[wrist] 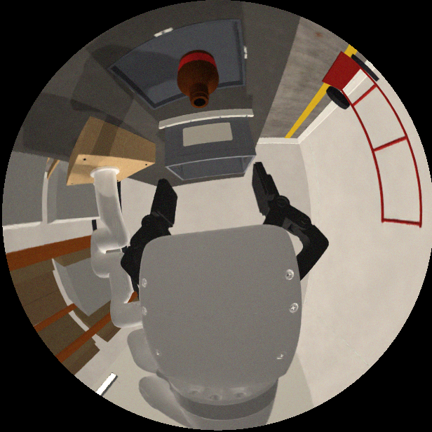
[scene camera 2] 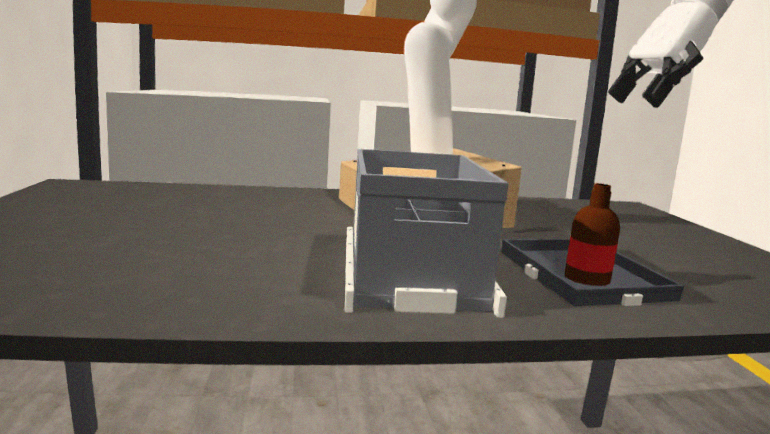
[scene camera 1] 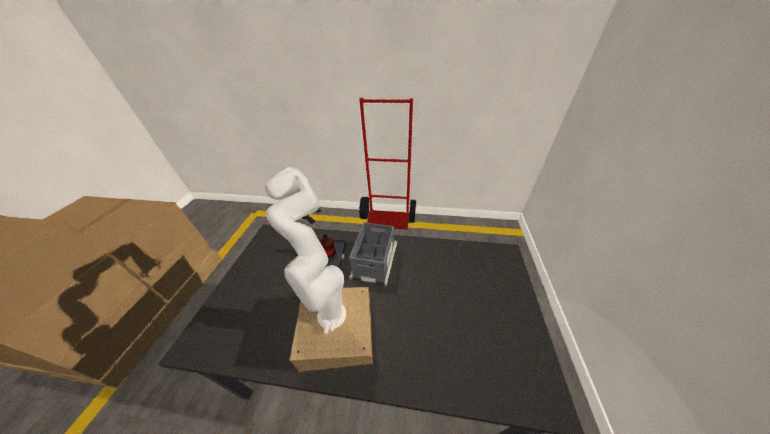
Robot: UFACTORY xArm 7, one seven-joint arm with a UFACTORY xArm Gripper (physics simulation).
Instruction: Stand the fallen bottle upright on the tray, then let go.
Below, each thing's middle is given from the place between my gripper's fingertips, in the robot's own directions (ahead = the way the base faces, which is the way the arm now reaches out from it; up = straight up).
The brown bottle (scene camera 2: 595, 231) is 10 mm behind my hand, 20 mm to the right of it and 210 mm below it.
